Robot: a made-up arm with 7 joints. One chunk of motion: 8 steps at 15 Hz.
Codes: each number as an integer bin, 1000 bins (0 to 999) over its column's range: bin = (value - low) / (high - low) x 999, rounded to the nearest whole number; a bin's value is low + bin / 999 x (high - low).
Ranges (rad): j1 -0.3..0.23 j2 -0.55..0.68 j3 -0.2..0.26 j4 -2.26..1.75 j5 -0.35..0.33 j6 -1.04..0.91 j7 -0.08..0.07
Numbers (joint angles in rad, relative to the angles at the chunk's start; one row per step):
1: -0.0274 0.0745 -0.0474 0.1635 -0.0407 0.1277 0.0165
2: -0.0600 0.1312 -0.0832 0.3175 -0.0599 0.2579 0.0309
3: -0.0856 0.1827 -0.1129 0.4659 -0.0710 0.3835 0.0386
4: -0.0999 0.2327 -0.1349 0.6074 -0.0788 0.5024 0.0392
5: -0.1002 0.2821 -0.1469 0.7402 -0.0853 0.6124 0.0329
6: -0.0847 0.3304 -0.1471 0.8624 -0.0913 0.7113 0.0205
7: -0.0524 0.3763 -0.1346 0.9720 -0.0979 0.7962 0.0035
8: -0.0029 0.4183 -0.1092 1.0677 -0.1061 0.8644 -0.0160
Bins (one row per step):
1: 514 507 331 604 454 598 643
2: 452 553 254 642 426 665 739
3: 404 595 189 679 410 729 790
4: 377 636 141 714 398 790 794
5: 377 676 115 747 389 847 752
6: 406 715 115 778 380 897 669
7: 467 752 142 805 370 941 556
8: 560 786 197 829 358 976 426

